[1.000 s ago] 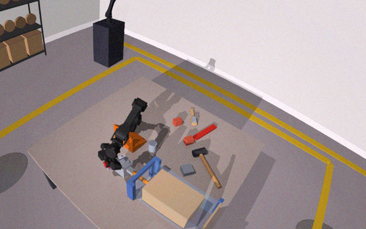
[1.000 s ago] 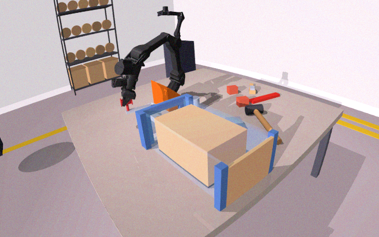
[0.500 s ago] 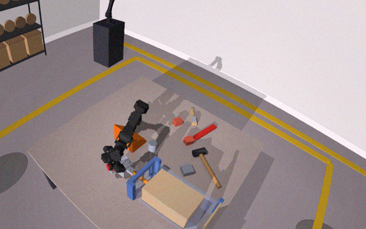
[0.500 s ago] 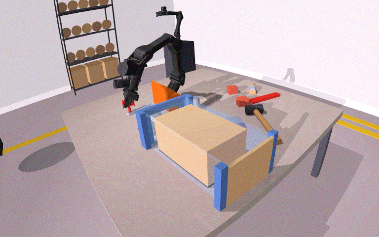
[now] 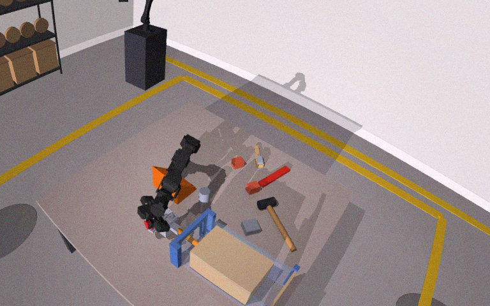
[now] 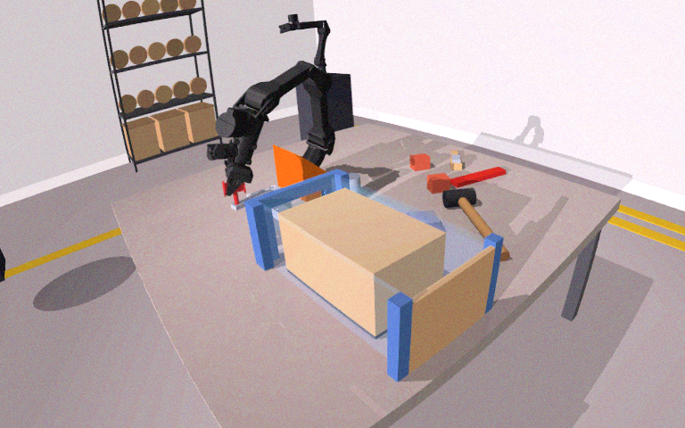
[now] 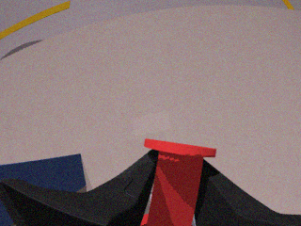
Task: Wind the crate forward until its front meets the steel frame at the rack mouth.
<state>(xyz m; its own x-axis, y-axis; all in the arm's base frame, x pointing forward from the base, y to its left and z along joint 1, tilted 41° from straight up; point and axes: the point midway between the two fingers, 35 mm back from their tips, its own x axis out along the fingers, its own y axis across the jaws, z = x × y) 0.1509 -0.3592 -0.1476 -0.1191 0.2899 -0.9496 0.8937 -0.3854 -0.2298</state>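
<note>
My gripper tip is now 1 cm short of the winch handle, 5 cm to the right of it and 3 cm above it. Round my gripper tip: red knob 1 cm ahead, 2 cm to the left; grey hand winch 2 cm behind, 11 cm to the left, 10 cm below; blue steel frame 16 cm ahead, 10 cm to the left, 3 cm below.
</note>
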